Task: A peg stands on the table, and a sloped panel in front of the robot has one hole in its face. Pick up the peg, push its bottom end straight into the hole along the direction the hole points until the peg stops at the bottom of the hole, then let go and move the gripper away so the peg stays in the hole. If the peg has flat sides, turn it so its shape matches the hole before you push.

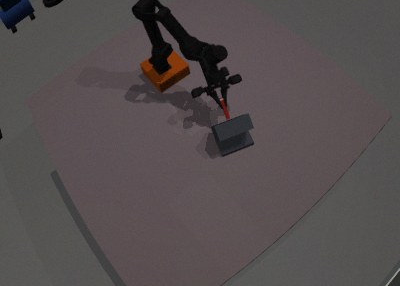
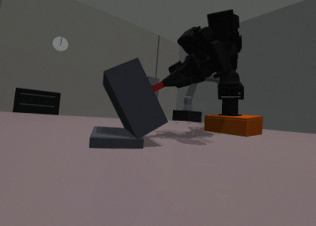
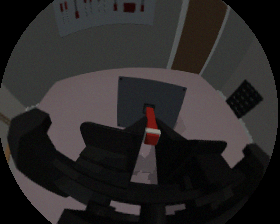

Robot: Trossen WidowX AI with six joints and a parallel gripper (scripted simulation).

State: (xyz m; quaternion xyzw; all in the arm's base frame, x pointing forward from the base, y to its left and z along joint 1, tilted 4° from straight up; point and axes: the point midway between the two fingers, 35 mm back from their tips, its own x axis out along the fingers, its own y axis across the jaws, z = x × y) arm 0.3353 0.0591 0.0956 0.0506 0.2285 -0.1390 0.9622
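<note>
Right now the dark grey sloped panel is 60 mm ahead of my gripper tip, 40 mm below it and 20 mm to the right of it. From my gripper tip the other things lie so: red peg (10 mm behind, 10 mm above).
</note>
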